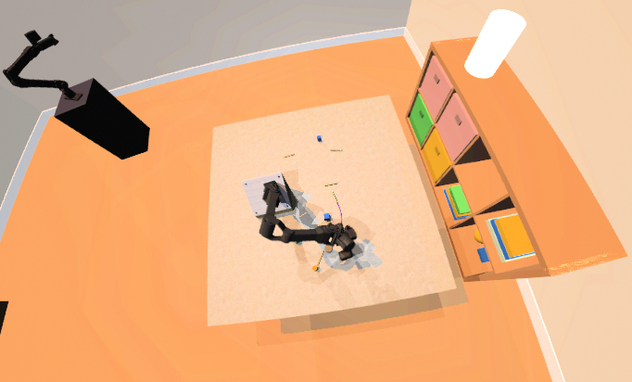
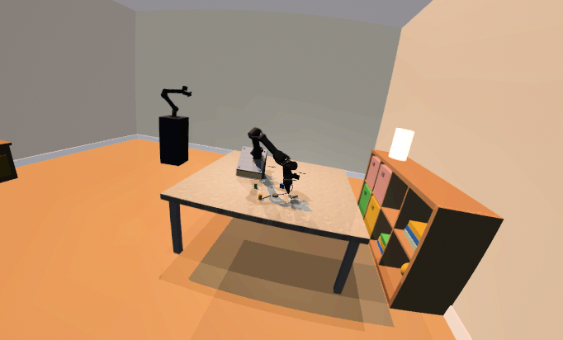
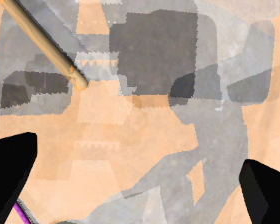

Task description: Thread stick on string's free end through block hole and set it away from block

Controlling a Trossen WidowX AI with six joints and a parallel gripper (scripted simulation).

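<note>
Right now the blue block is 5 cm behind my gripper tip, 20 cm to the left of it and 4 cm below it. From my gripper tip the other things lie so: green piece: 24 cm behind, 11 cm to the left, 3 cm below; then orange piece: 18 cm behind, 6 cm to the right, 3 cm below; then round wooden button: 9 cm behind, 3 cm to the left, 4 cm below.
</note>
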